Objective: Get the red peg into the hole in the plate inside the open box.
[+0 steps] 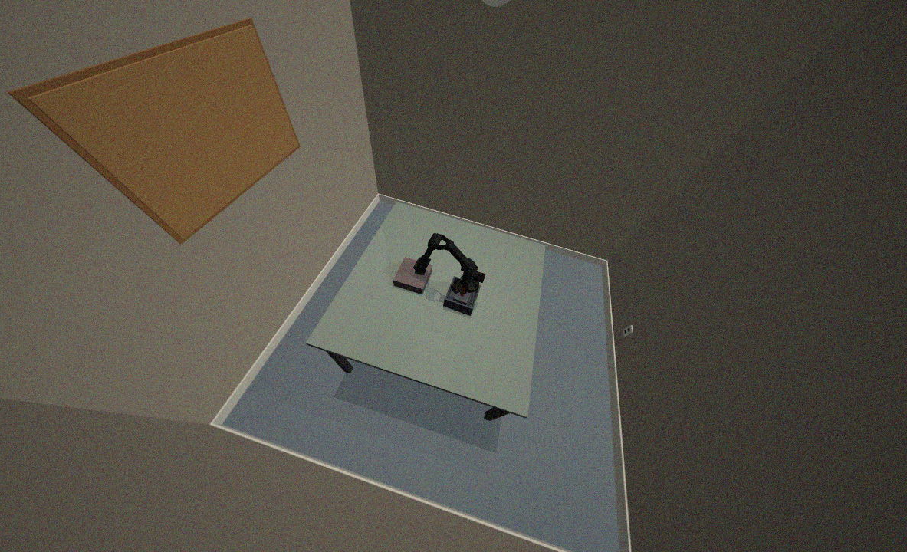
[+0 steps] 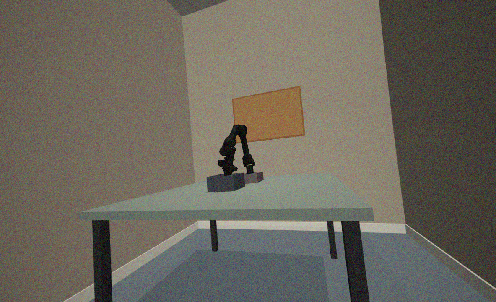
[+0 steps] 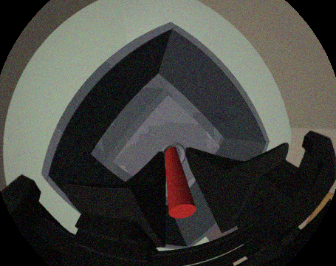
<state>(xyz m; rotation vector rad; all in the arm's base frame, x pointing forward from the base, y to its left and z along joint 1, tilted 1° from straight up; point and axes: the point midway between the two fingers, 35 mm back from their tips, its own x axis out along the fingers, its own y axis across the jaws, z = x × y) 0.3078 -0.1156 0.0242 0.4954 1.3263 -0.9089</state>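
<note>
Now: the red peg 10 mm to the left of my gripper tip and 10 mm above it. From my gripper tip the other things lie so: dark box 40 mm below; then light grey plate 20 mm below.
</note>
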